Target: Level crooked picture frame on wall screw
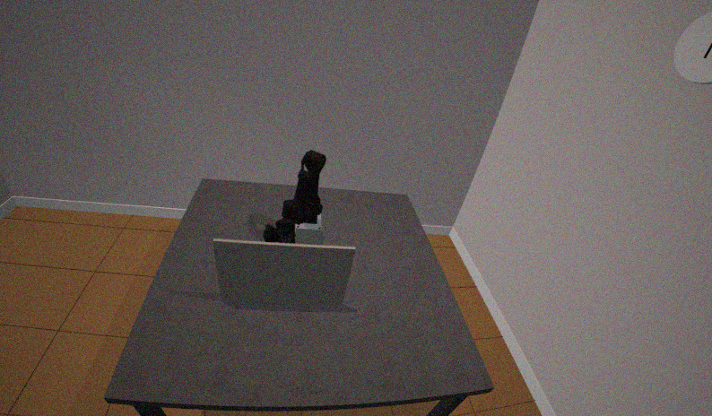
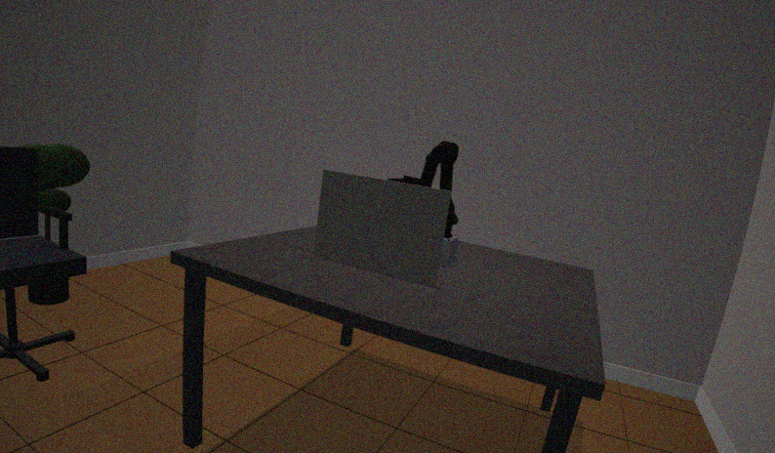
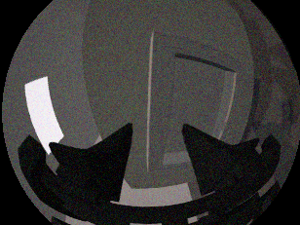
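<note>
Right now the picture frame is 50 mm below my gripper tip and 20 mm ahead of it. Also, from my gripper tip: grey wall panel: 70 mm below, 30 mm ahead.
</note>
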